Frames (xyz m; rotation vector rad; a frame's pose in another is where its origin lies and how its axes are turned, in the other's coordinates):
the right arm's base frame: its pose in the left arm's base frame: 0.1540 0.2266 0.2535 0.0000 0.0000 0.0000
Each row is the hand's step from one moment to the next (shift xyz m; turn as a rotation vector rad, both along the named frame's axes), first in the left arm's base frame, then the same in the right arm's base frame.
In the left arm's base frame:
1: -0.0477 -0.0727 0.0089 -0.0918 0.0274 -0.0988
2: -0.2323 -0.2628 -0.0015 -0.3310 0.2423 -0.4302
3: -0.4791 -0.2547 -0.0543 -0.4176 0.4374 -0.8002
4: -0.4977 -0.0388 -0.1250 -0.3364 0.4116 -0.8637
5: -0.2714 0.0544 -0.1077 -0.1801 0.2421 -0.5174
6: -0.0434 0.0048 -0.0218 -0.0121 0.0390 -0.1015
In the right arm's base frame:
1: -0.0477 -0.0727 0.0089 -0.0918 0.0274 -0.0988
2: -0.2323 -0.2628 -0.0015 -0.3310 0.2423 -0.4302
3: -0.4791 -0.2547 -0.0543 -0.4176 0.4374 -0.8002
4: -0.4977 -0.0388 -0.1250 -0.3364 0.4116 -0.8637
5: -0.2714 0.0544 -0.1077 -0.1801 0.2421 -0.5174
6: -0.0434 0.0048 -0.0218 -0.0121 0.0390 -0.1015

